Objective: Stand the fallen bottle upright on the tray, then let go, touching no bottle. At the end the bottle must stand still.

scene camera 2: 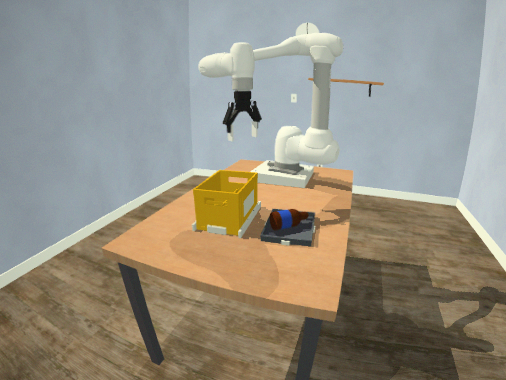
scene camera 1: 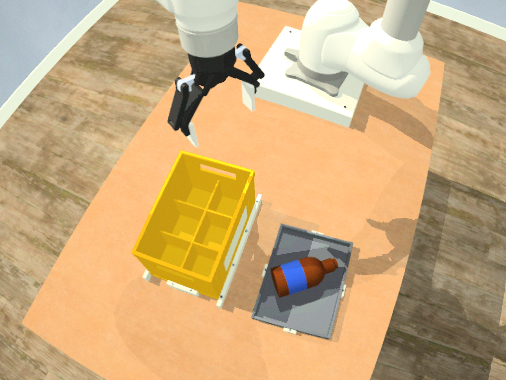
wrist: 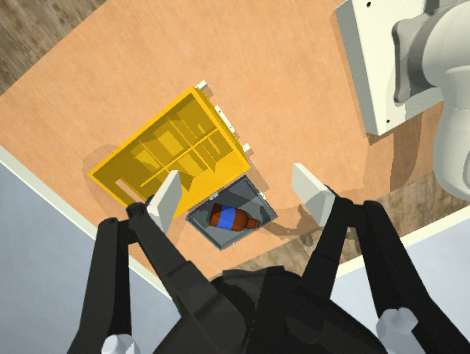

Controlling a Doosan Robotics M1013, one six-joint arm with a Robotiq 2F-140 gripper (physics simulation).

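Frame: origin at the arm's base, x left, y back, z up, level; millimetres.
Where they show: gripper, fingertip midpoint: (scene camera 2: 243, 138) (scene camera 1: 221, 123) (wrist: 237, 178); arm's base, origin of the base link: (scene camera 2: 286, 169) (scene camera 1: 320, 70) (wrist: 426, 52).
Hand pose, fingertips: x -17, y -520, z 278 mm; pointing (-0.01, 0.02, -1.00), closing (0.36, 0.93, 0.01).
Each offset is from my fingertips to the top centre of the thing. Level surfaces: height alone.
A brown bottle with a blue label @(dx +268, dy -97, dz -251 mm) (scene camera 1: 295, 276) (scene camera 2: 286, 219) (wrist: 227, 217) lies on its side in the grey tray @(dx +271, dy -108, dz -304 mm) (scene camera 1: 310, 327) (scene camera 2: 287, 240) (wrist: 221, 246). In scene camera 1 its neck points right, toward the tray's right wall. My gripper (scene camera 1: 221, 121) (scene camera 2: 242, 134) (wrist: 237, 178) is open and empty, fingers pointing down. It hangs high above the table, toward the robot's base from the crate and the tray, and is well apart from the bottle.
A yellow crate @(dx -2, dy -134, dz -154 mm) (scene camera 1: 155, 272) (scene camera 2: 215, 212) (wrist: 142, 137) with empty compartments stands beside the tray, held by white brackets on the table @(dz -329 mm) (scene camera 1: 310, 185) (scene camera 2: 210, 260) (wrist: 280, 100). The robot's white base plate (scene camera 1: 305, 105) (scene camera 2: 282, 177) (wrist: 360, 75) is at the table's far end.
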